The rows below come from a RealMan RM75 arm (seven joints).
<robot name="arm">
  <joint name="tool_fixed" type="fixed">
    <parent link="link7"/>
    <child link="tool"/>
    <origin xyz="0 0 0" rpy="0 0 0"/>
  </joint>
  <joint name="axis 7" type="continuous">
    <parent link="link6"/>
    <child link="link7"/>
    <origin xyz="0 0 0.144" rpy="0 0 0"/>
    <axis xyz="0 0 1"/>
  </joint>
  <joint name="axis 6" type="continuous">
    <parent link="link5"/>
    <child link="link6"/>
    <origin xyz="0 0 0" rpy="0 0 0"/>
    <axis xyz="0 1 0"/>
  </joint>
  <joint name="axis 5" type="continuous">
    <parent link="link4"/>
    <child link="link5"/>
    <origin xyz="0 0 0.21" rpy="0 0 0"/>
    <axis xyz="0 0 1"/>
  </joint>
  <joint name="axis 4" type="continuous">
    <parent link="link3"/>
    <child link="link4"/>
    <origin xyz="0 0 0" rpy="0 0 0"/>
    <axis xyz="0 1 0"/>
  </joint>
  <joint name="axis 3" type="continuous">
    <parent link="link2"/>
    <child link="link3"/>
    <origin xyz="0 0 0.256" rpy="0 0 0"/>
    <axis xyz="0 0 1"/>
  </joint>
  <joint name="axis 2" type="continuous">
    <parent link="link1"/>
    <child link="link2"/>
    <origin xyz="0 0 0" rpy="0 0 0"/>
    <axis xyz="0 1 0"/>
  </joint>
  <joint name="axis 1" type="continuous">
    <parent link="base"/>
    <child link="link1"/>
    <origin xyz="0 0 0.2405" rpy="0 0 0"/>
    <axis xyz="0 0 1"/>
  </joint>
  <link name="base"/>
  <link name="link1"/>
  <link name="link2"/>
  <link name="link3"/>
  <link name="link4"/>
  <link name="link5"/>
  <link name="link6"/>
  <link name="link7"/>
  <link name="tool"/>
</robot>
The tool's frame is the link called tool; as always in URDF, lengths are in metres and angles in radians. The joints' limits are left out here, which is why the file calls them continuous.
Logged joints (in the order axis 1, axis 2, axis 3, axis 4, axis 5, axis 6, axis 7), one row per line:
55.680, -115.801, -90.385, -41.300, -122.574, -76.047, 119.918
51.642, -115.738, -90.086, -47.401, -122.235, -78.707, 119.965
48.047, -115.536, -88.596, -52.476, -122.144, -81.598, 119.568
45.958, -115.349, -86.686, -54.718, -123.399, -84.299, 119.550
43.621, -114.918, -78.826, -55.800, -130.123, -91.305, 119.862
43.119, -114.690, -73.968, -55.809, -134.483, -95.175, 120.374
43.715, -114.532, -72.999, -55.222, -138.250, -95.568, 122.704
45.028, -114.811, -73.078, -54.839, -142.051, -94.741, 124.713
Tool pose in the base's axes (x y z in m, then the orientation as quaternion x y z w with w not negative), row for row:
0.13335, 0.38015, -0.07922, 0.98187, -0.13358, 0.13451, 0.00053
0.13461, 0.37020, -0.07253, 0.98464, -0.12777, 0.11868, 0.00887
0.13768, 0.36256, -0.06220, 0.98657, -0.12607, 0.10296, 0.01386
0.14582, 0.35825, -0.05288, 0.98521, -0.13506, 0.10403, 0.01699
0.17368, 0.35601, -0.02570, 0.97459, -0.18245, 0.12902, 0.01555
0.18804, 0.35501, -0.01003, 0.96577, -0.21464, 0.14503, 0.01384
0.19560, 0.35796, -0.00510, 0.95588, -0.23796, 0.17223, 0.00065
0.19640, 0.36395, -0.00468, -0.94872, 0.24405, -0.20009, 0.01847
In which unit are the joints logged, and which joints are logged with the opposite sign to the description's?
The joints are logged in degrees. Opposite sign: axis 2.
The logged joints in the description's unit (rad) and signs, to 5 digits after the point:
0.97180, 2.02111, -1.57752, -0.72082, -2.13932, -1.32727, 2.09296
0.90132, 2.02001, -1.57230, -0.82730, -2.13340, -1.37370, 2.09378
0.83858, 2.01648, -1.54629, -0.91588, -2.13181, -1.42415, 2.08686
0.80212, 2.01322, -1.51296, -0.95501, -2.15372, -1.47130, 2.08654
0.76133, 2.00570, -1.37577, -0.97389, -2.27107, -1.59357, 2.09199
0.75257, 2.00172, -1.29099, -0.97405, -2.34717, -1.66112, 2.10092
0.76297, 1.99896, -1.27407, -0.96381, -2.41292, -1.66798, 2.14159
0.78589, 2.00383, -1.27545, -0.95712, -2.47926, -1.65354, 2.17665

